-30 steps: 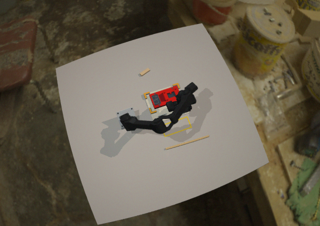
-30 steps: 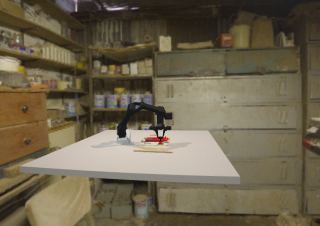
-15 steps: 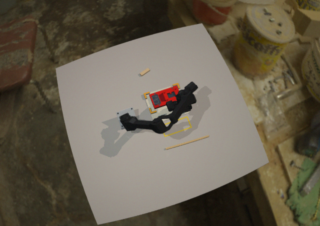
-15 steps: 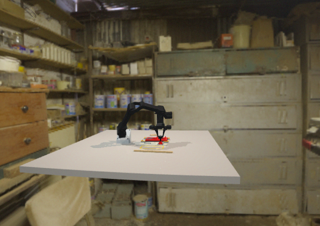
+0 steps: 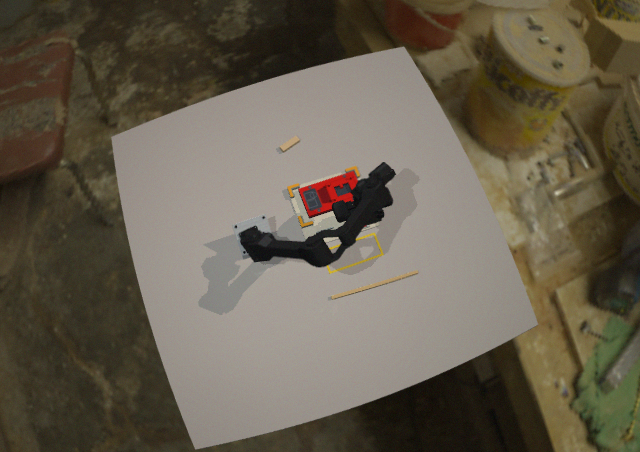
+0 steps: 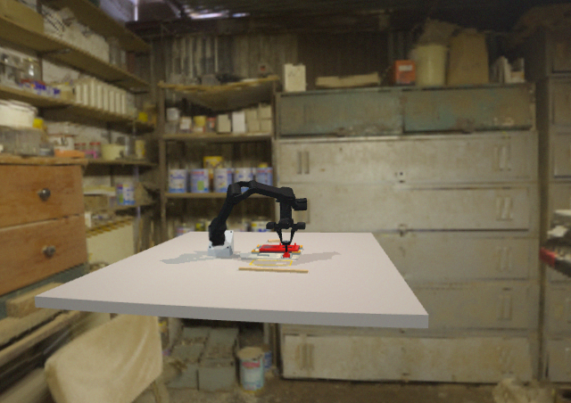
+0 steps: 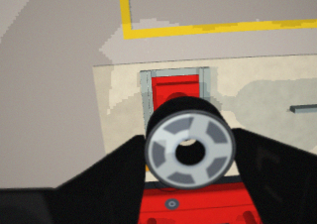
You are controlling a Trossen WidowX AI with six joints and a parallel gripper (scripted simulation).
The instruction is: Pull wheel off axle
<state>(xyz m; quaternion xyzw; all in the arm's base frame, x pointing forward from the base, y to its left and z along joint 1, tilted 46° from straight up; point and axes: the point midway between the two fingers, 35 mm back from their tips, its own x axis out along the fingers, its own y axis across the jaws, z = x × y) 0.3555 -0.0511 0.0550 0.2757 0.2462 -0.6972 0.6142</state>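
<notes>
My gripper tip is 220 mm to the left of the thin wooden stick, 70 mm above it and 50 mm past it. The rest, counted from my gripper tip: wooden block (380 mm to the left, 90 mm behind, 70 mm below).
</notes>
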